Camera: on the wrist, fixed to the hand. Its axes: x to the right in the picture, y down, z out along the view.
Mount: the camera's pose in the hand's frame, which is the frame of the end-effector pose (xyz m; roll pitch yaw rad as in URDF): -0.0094 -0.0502 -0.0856 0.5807 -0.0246 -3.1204
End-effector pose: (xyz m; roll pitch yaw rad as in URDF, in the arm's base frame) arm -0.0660 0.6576 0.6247 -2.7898 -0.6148 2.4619
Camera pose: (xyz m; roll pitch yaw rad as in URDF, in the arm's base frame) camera -0.0273 0.6037 0.6991 -2.9329 0.6303 -0.7148
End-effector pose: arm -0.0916 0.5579 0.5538 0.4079 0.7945 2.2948
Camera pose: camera -0.0316 0.5084 0.4915 0.1427 -0.8082 -0.8045
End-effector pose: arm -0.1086 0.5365 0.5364 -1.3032 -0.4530 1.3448
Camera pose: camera -0.0196 0.4958 0.5555 1.8757 0.4260 -1.8167
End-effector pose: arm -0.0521 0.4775 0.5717 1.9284 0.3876 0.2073
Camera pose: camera -0.0870 0.5700 0.5595 -1.3535 -0.3591 -2.9176
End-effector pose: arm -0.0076 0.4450 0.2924 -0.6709 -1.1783 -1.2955
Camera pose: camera -0.0886 0.3914 0.2700 1.2548 1.1459 1.8492
